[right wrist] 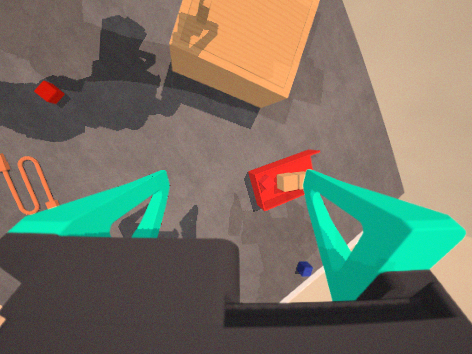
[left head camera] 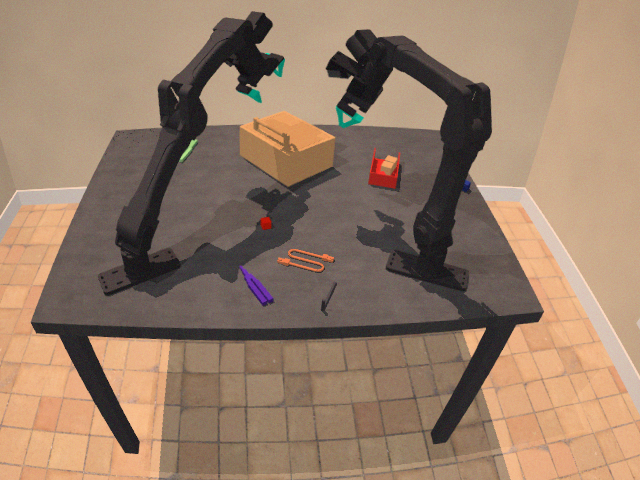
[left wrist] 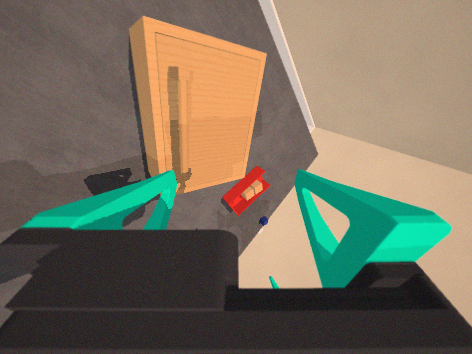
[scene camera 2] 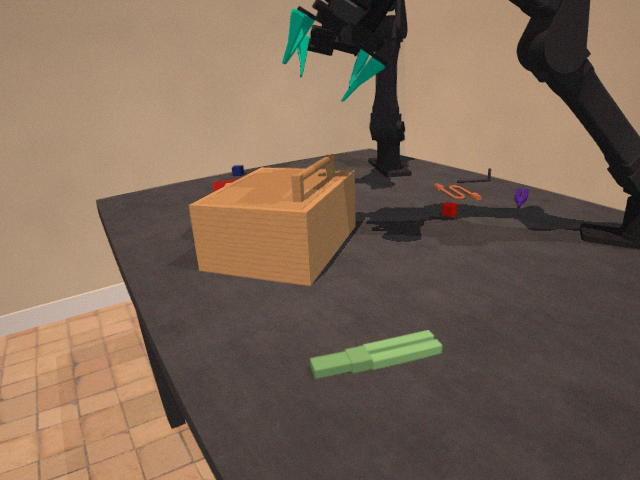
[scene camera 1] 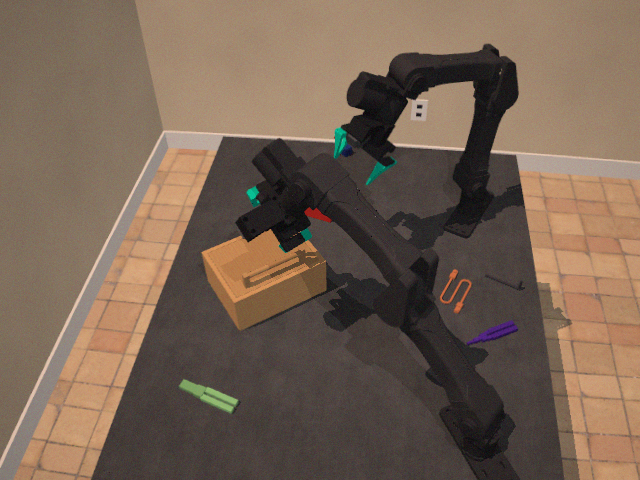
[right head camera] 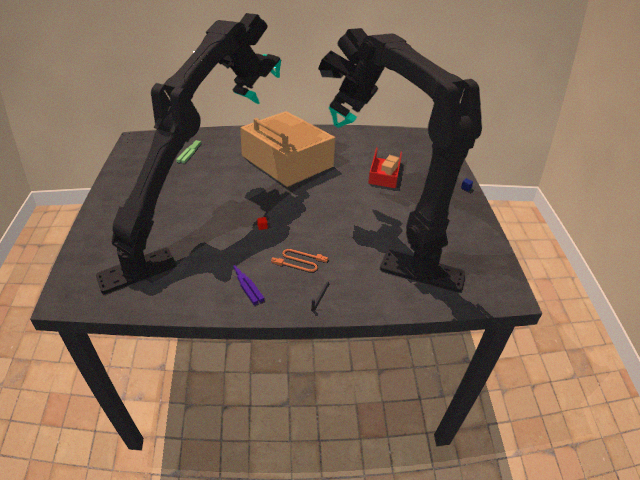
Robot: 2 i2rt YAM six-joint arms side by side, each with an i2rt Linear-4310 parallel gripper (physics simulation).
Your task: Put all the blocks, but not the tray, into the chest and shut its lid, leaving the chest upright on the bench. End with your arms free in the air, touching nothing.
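Frame: origin at the left arm's base, x down, y left, z ahead, level; centimetres.
Seen in the pictures: left gripper, fingertip midpoint: [left head camera: 269, 89] [left wrist: 235, 176] [scene camera 2: 312, 82] [right head camera: 267, 90]; right gripper, fingertip midpoint: [right wrist: 236, 177] [left head camera: 349, 115] [left wrist: 244, 287] [scene camera 2: 325, 82] [scene camera 1: 351, 171] [right head camera: 345, 114]; left arm's base, origin of the base link: [left head camera: 138, 272] [scene camera 2: 637, 242] [scene camera 1: 477, 447] [right head camera: 135, 271]; right arm's base, origin of the base link: [left head camera: 427, 271] [scene camera 2: 388, 168] [scene camera 1: 469, 212] [right head camera: 423, 272].
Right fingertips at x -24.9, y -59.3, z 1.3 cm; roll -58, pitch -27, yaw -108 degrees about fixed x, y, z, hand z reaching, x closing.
Note:
Offsets run from my right fingertips to a thing's top centre.
The wooden chest [left head camera: 310, 164] [right head camera: 311, 164] [scene camera 1: 281, 304] [scene camera 2: 253, 242] stands upright at the back of the bench, its lid shut, handle on top. A red tray @[dx +20.9, dy -18.8, dz +3.3 cm] [left head camera: 383, 179] [right head camera: 383, 179] [right wrist: 260, 192] right of it holds two light wooden blocks @[dx +21.4, dy -19.0, dz +2.6 cm] [left head camera: 388, 165] [right wrist: 287, 182]. A red block @[dx +22.7, dy +24.6, dz -1.9 cm] [left head camera: 265, 223] [right head camera: 262, 223] [scene camera 2: 449, 209] [right wrist: 49, 92] lies in front of the chest. A blue block @[dx +22.3, dy -36.4, dz -15.0 cm] [right head camera: 466, 184] [scene camera 2: 237, 169] [right wrist: 304, 268] lies near the right edge. My left gripper [left head camera: 269, 82] [left wrist: 235, 176] is open and empty above the chest. My right gripper [right wrist: 236, 177] is open and empty, high between chest and tray.
A green tool @[dx +23.7, dy +27.9, dz +44.3 cm] [right head camera: 189, 151] [scene camera 1: 209, 396] [scene camera 2: 376, 353] lies left of the chest. Near the front edge lie a purple tool @[dx +23.9, dy +37.3, dz -18.2 cm] [left head camera: 255, 286] [scene camera 1: 493, 332], an orange cable @[dx +23.9, dy +23.0, dz -17.4 cm] [left head camera: 306, 260] [scene camera 2: 458, 192] and a dark hex key @[dx +21.7, dy +25.0, dz -29.4 cm] [left head camera: 329, 295] [right head camera: 320, 296]. The arm bases stand at the front left and right of the bench.

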